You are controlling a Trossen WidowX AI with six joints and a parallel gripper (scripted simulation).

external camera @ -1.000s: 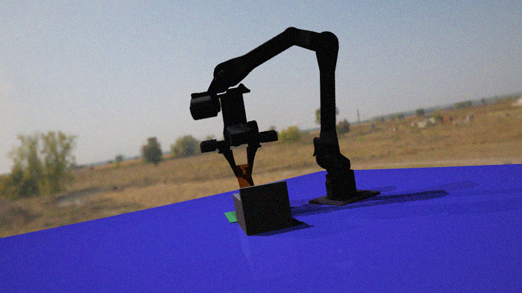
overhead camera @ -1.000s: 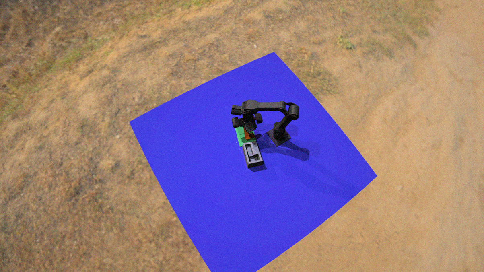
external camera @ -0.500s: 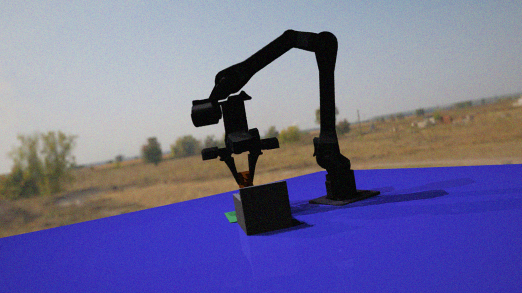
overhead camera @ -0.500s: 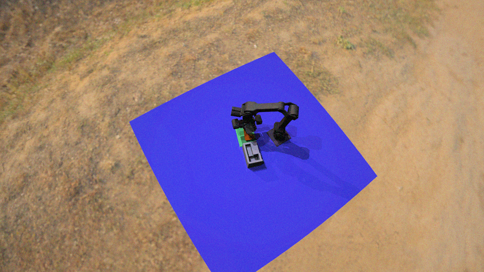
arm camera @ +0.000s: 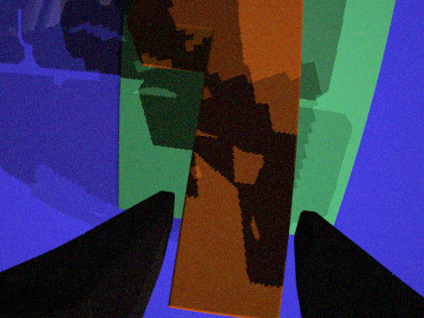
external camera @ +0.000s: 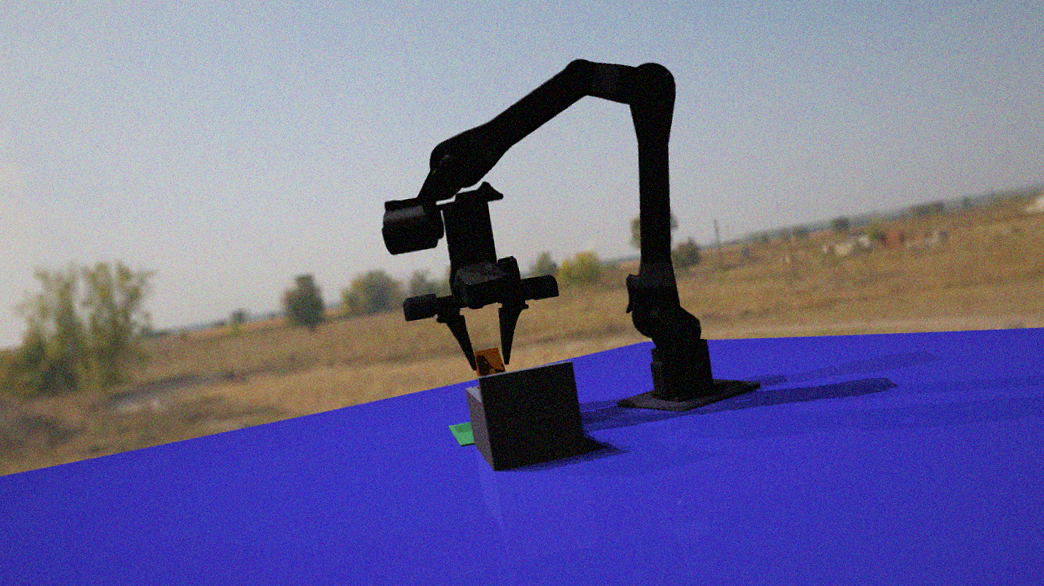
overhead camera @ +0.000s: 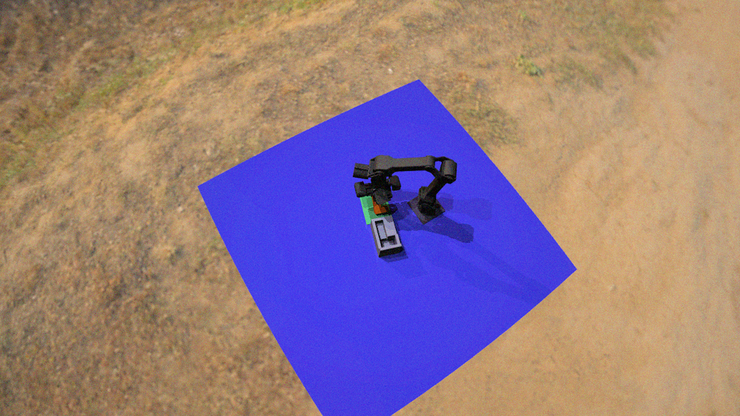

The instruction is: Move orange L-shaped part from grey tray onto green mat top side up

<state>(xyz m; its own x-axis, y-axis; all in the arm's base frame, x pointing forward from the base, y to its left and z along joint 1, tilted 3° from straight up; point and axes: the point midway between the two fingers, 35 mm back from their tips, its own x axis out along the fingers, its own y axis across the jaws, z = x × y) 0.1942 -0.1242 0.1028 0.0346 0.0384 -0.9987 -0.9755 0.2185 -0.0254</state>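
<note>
Right now the orange L-shaped part is 1 cm behind my gripper tip, 3 cm to the left of it and 3 cm below it. Round my gripper tip: green mat: 1 cm ahead, 2 cm to the left, 9 cm below.
</note>
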